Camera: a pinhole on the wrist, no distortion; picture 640 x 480 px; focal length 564.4 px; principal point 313.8 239.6 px. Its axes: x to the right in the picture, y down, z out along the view. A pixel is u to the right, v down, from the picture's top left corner.
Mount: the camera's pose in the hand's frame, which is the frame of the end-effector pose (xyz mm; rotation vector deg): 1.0 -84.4 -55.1 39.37 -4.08 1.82
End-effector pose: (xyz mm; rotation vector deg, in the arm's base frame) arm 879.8 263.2 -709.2 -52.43 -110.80 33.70
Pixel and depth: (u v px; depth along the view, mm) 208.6 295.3 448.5
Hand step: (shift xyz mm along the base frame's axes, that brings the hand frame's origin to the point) -357.9 -305.3 24.4
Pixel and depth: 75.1 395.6 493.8
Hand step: -371.8 -387.3 -114.6
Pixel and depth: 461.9 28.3 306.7
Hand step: -257.3 -175.1 237.1
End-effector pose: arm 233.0 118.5 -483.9 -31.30 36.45 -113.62
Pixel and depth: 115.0 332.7 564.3
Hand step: 120.1 271.8 532.7
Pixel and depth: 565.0 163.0 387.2
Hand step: -175.0 -30.1 422.9
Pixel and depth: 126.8 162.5 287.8
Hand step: -64.1 190.8 279.4
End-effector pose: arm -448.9 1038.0 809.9 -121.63 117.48 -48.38
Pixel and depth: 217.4 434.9 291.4
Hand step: 274.3 13.5 -137.6
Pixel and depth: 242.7 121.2 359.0
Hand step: 410.2 41.8 -9.8
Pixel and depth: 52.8 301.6 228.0
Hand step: 249.9 92.8 -60.3
